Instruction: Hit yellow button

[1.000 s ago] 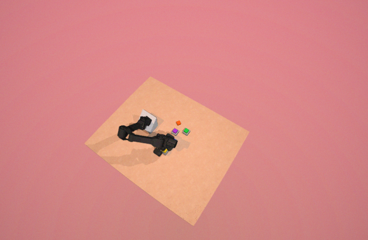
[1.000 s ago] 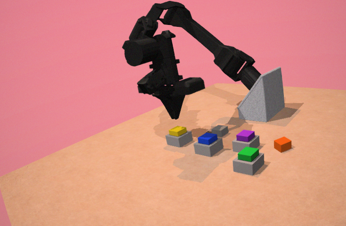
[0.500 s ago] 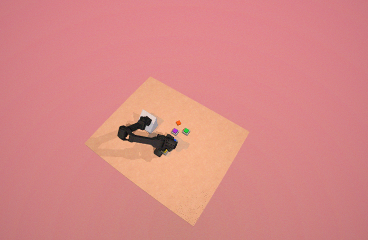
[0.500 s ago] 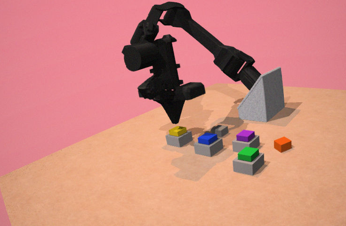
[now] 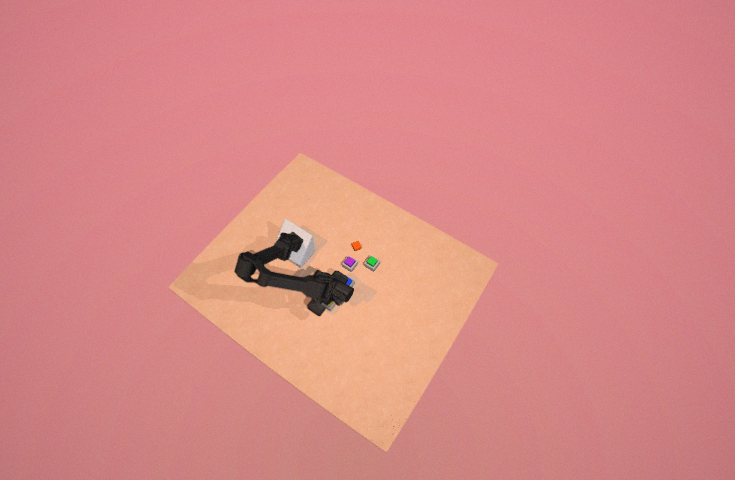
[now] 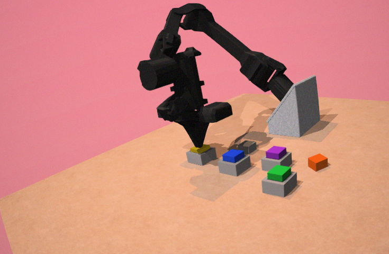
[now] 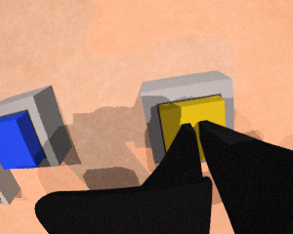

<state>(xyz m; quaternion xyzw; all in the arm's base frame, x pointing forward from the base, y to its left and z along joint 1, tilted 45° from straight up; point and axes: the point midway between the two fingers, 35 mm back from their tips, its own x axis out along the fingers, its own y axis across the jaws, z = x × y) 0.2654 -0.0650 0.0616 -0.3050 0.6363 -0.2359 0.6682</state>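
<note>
The yellow button lies 10 mm below my gripper tip. From my gripper tip the other things lie so: purple button (50 mm behind, 180 mm to the left); small grey block (90 mm behind, 60 mm to the left, 20 mm below); blue button (110 mm to the left).
</note>
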